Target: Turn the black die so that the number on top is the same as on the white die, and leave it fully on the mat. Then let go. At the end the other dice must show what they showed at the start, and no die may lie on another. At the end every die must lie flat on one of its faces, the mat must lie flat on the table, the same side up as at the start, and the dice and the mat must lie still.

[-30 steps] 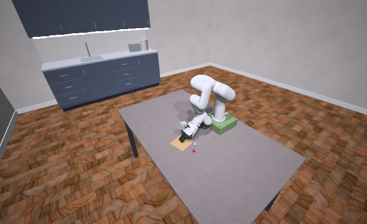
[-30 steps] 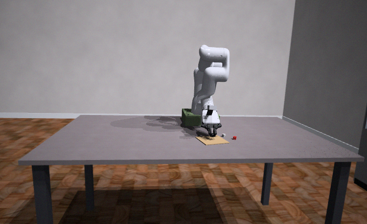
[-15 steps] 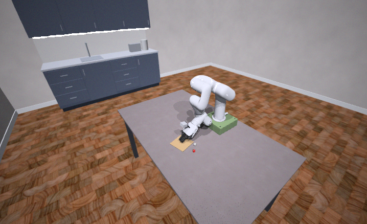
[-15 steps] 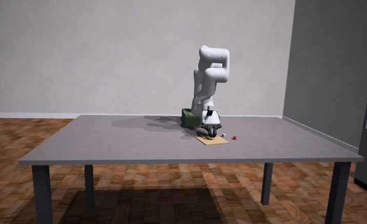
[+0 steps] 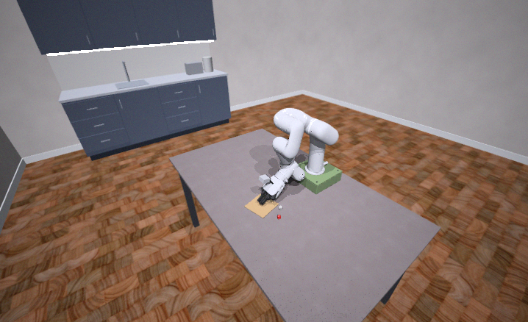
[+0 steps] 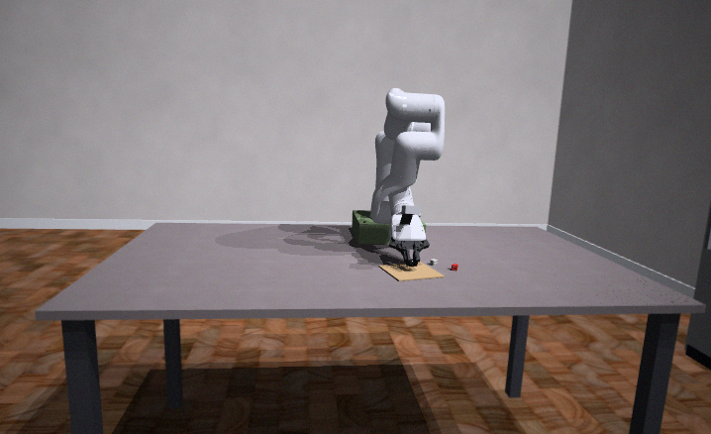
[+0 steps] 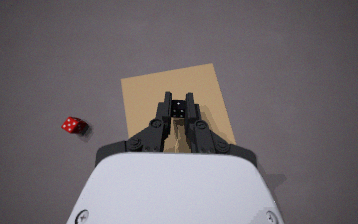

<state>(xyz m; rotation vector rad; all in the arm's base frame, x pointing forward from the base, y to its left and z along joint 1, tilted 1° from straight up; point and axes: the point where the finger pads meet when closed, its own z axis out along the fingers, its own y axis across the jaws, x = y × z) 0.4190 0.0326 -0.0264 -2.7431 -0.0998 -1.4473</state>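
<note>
Now: hand 10 mm short of the black die and 10 mm above it. Also, from my hand: white die 80 mm to the left, 70 mm behind, 30 mm below; then red die 130 mm to the left, 30 mm below, 20 mm behind; then tan mat 40 mm below.
</note>
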